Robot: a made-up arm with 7 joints. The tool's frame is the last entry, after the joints. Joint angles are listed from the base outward.
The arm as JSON. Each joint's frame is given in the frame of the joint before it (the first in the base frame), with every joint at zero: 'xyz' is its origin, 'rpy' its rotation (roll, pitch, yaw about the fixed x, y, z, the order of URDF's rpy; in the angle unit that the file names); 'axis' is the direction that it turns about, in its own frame. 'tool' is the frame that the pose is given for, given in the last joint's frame.
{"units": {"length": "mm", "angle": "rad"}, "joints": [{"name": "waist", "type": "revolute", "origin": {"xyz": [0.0, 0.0, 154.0], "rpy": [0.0, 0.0, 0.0]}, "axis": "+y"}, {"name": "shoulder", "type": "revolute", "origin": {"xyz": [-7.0, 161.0, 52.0], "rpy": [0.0, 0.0, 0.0]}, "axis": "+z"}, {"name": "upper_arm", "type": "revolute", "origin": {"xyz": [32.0, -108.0, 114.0], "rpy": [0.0, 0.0, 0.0]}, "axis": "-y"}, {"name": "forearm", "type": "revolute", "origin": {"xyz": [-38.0, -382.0, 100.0], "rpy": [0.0, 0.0, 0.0]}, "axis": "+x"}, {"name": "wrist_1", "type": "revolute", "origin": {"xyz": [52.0, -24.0, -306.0], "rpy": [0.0, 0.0, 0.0]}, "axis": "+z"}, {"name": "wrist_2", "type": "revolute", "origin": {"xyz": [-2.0, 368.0, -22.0], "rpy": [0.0, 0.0, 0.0]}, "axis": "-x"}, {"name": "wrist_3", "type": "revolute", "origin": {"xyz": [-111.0, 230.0, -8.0], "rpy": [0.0, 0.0, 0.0]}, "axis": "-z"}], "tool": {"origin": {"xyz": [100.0, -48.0, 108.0], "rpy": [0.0, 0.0, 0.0]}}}
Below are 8 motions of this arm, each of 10 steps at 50 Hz.
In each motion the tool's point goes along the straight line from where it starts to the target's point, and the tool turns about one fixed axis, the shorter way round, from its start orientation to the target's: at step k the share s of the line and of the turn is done. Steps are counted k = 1, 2, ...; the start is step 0. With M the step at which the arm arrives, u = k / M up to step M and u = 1 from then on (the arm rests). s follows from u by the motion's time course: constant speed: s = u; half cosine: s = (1 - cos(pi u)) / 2; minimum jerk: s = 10 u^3 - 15 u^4 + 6 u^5.
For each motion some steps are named. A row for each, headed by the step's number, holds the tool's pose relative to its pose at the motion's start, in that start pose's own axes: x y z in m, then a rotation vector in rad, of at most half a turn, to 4 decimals.
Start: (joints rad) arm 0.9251 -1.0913 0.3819 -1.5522 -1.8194 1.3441 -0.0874
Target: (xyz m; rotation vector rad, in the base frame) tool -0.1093 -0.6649 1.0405 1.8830 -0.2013 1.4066
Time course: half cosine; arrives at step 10
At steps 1, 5, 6, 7, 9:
1: -0.0017 0.0015 -0.0029 -0.0014 -0.0010 0.0046
5: -0.0353 0.0300 -0.0597 -0.0281 -0.0212 0.0943
6: -0.0462 0.0393 -0.0782 -0.0368 -0.0277 0.1235
7: -0.0560 0.0477 -0.0948 -0.0447 -0.0336 0.1498
9: -0.0688 0.0586 -0.1165 -0.0549 -0.0413 0.1840

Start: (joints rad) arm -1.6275 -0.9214 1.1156 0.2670 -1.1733 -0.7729 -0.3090
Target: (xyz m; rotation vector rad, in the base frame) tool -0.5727 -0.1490 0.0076 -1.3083 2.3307 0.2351
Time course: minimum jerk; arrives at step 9
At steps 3, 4, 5, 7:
3: -0.0061 0.0054 -0.0039 -0.0050 0.0143 -0.0145
4: -0.0115 0.0103 -0.0073 -0.0095 0.0270 -0.0274
5: -0.0174 0.0156 -0.0111 -0.0144 0.0410 -0.0417
7: -0.0267 0.0240 -0.0169 -0.0220 0.0628 -0.0638

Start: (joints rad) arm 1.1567 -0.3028 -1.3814 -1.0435 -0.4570 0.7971 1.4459
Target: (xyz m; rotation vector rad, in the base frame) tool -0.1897 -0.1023 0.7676 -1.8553 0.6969 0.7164
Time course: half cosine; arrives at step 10
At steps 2, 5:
2: 0.0008 -0.0147 0.0052 0.0023 0.0107 0.0103
5: 0.0040 -0.0767 0.0271 0.0119 0.0559 0.0541

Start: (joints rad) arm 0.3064 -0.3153 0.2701 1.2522 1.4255 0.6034 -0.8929
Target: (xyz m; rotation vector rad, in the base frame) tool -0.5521 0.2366 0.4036 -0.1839 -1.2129 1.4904
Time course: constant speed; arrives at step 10
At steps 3, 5, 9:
3: 0.0011 -0.0135 0.0081 0.0213 -0.0105 0.0059
5: 0.0018 -0.0226 0.0136 0.0355 -0.0175 0.0099
9: 0.0032 -0.0406 0.0244 0.0639 -0.0315 0.0177

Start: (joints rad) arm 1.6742 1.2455 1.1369 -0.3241 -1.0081 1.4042 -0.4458
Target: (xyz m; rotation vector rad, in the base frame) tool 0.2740 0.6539 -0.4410 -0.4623 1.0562 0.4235
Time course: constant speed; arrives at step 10
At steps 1, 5, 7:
1: -0.0051 0.0010 0.0001 -0.0053 -0.0102 -0.0054
5: -0.0256 0.0049 0.0005 -0.0267 -0.0509 -0.0272
7: -0.0359 0.0069 0.0008 -0.0373 -0.0713 -0.0381

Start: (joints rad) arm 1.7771 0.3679 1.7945 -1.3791 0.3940 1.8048 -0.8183
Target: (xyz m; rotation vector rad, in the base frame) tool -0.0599 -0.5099 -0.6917 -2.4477 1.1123 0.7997
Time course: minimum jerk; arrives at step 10
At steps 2, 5, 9, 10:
2: -0.0025 -0.0059 0.0074 0.0083 -0.0105 0.0041
5: -0.0215 -0.0509 0.0640 0.0713 -0.0905 0.0354
9: -0.0427 -0.1009 0.1270 0.1415 -0.1795 0.0702
10: -0.0430 -0.1017 0.1281 0.1427 -0.1811 0.0708

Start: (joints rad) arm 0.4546 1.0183 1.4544 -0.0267 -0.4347 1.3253 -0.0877
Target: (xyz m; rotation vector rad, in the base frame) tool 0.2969 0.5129 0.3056 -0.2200 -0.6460 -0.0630
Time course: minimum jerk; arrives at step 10
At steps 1, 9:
1: -0.0009 -0.0002 0.0003 0.0009 0.0000 0.0006
9: -0.1000 -0.0234 0.0366 0.1002 -0.0034 0.0695

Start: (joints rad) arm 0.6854 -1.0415 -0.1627 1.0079 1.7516 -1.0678 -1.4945
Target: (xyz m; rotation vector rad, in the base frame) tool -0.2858 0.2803 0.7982 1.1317 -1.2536 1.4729
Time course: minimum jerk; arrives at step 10
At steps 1, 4, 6, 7, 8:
1: 0.0000 -0.0013 -0.0004 -0.0017 0.0005 -0.0011
4: 0.0008 -0.0495 -0.0140 -0.0614 0.0178 -0.0422
6: 0.0018 -0.1064 -0.0301 -0.1320 0.0383 -0.0907
7: 0.0022 -0.1305 -0.0369 -0.1618 0.0469 -0.1112
8: 0.0025 -0.1469 -0.0416 -0.1822 0.0528 -0.1252

